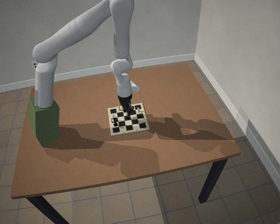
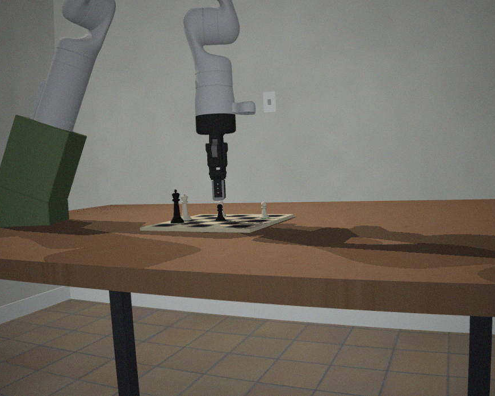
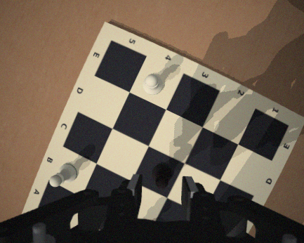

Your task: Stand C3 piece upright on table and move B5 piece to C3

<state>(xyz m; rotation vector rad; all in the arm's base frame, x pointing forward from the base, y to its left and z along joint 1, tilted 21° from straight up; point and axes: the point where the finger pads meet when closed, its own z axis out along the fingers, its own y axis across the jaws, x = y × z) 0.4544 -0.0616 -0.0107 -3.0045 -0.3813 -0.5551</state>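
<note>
The black pawn lies 40 mm below my hand. Round my hand: tall white piece: 80 mm behind, 10 mm to the left, 30 mm below; chessboard: 60 mm below; black king: 80 mm behind, 20 mm to the right, 30 mm below.
</note>
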